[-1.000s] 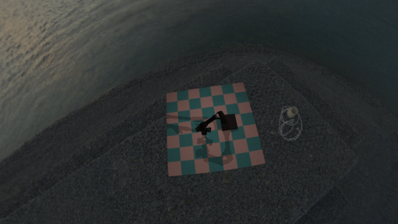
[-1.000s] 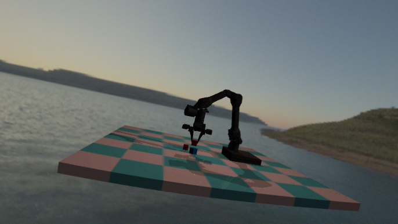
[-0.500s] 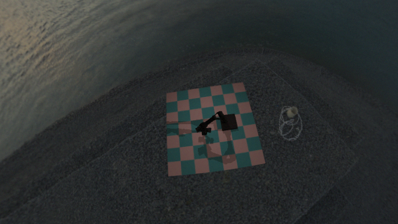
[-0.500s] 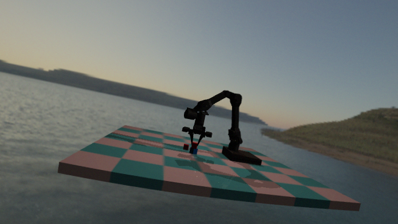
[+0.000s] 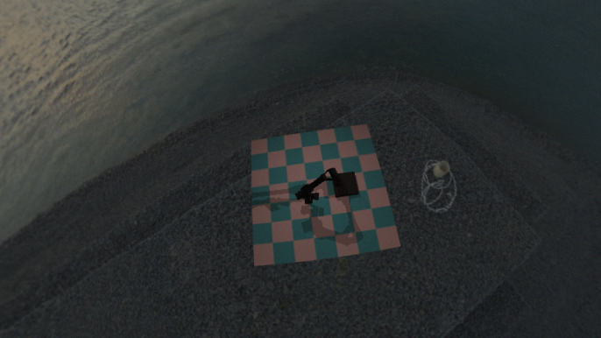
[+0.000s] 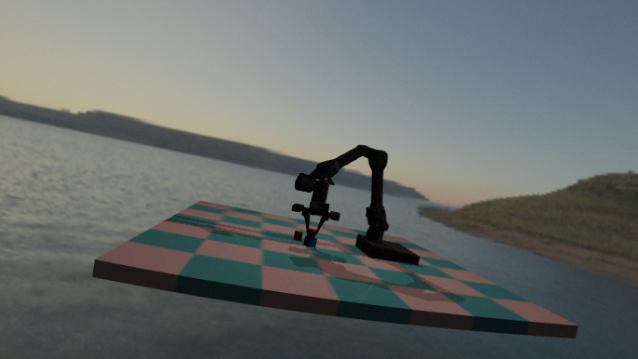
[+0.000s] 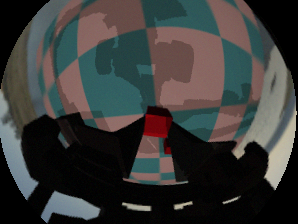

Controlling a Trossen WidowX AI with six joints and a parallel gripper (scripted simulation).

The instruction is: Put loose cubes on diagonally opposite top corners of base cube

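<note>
My gripper tip is 40 mm above the blue cube, 20 mm to the left of it and 10 mm past it.
</note>
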